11 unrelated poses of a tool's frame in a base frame.
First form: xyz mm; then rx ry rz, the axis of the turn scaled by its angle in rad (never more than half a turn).
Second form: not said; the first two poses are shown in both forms.
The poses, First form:
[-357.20 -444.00 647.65 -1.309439 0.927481 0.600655]
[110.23 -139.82 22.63 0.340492 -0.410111 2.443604]
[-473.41 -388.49 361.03 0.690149 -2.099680 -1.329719]
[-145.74 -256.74 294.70 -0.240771 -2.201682 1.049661]
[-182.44 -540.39 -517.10 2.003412 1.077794 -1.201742]
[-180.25 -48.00 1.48 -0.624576 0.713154 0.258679]
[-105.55 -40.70 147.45 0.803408 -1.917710 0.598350]
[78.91 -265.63 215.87 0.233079 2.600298 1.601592]
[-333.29 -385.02 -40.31 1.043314 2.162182 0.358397]
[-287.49 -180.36 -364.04 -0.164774 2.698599 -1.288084]
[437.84 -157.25 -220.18 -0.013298 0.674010 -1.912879]
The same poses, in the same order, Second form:
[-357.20 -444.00 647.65 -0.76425 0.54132 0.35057 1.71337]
[110.23 -139.82 22.63 0.13614 -0.16397 0.97703 2.50107]
[-473.41 -388.49 361.03 0.26757 -0.81403 -0.51552 2.57936]
[-145.74 -256.74 294.70 -0.09824 -0.89830 0.42827 2.45095]
[-182.44 -540.39 -517.10 0.77868 0.41891 -0.46709 2.57284]
[-180.25 -48.00 1.48 -0.63560 0.72575 0.26325 0.98265]
[-105.55 -40.70 147.45 0.37133 -0.88636 0.27655 2.16358]
[78.91 -265.63 215.87 0.07610 0.84898 0.52291 3.06284]
[-333.29 -385.02 -40.31 0.42982 0.89076 0.14765 2.42734]
[-287.49 -180.36 -364.04 -0.05502 0.90110 -0.43011 2.99479]
[437.84 -157.25 -220.18 -0.00656 0.33232 -0.94314 2.02819]

